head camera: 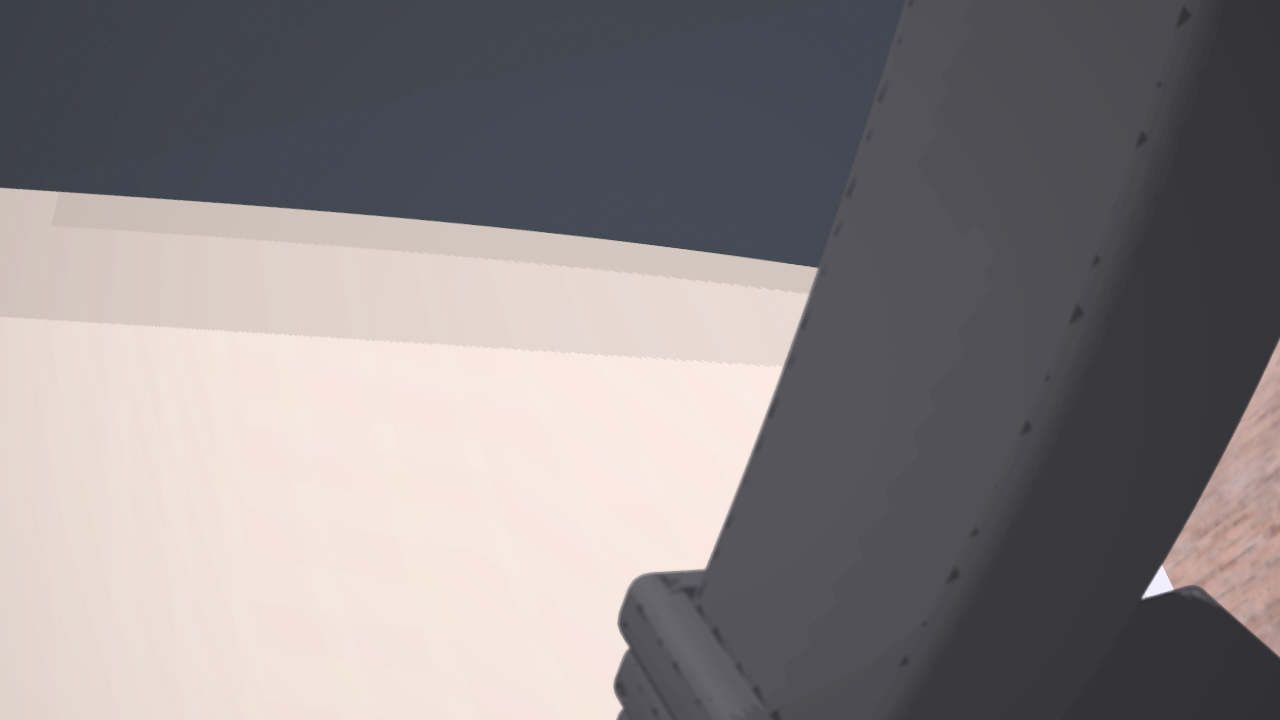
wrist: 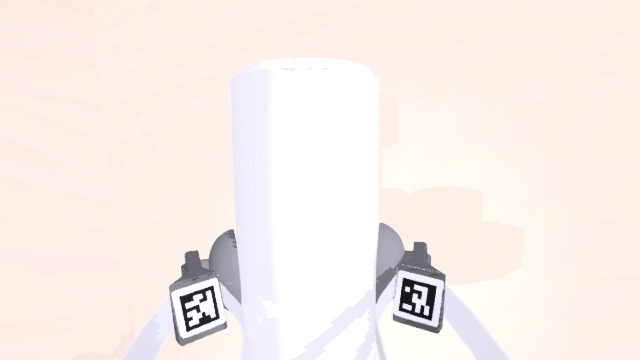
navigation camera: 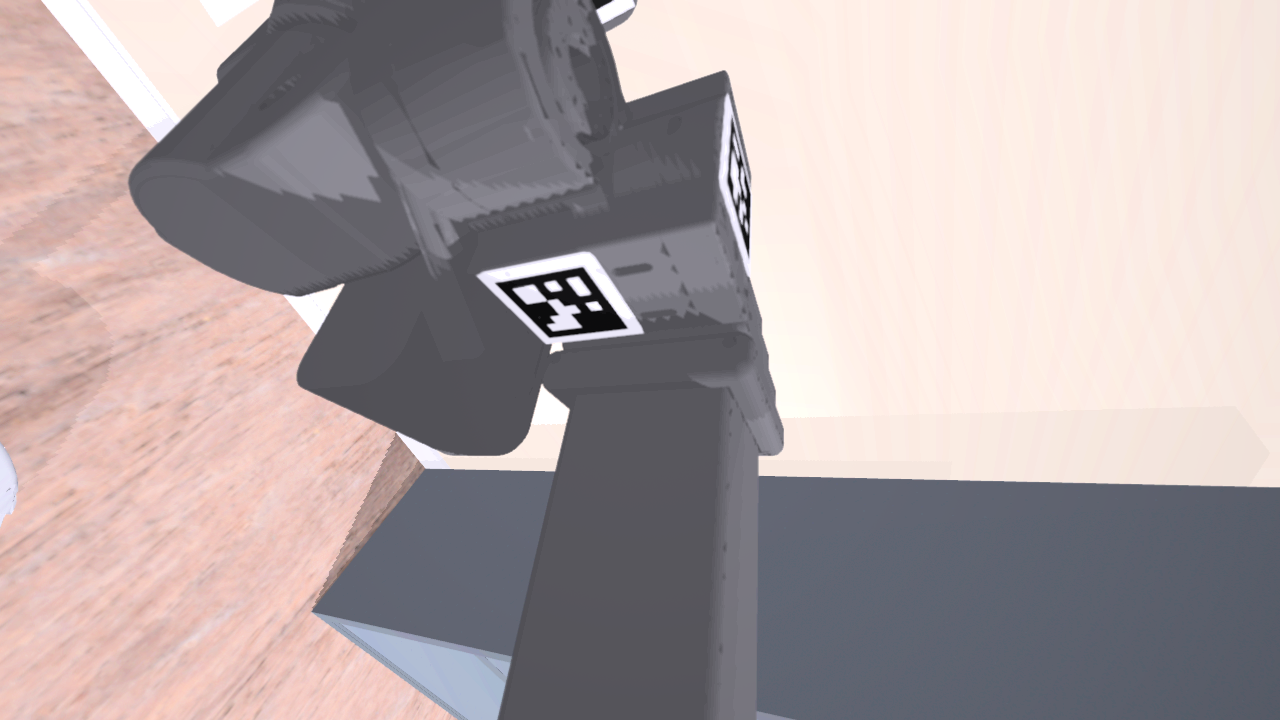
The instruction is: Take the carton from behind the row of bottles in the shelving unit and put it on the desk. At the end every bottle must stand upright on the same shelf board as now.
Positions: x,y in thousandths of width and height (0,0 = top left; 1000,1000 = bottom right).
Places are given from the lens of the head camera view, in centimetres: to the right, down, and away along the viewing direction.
grey shelving unit (head camera: 571,187): 10, -25, 110
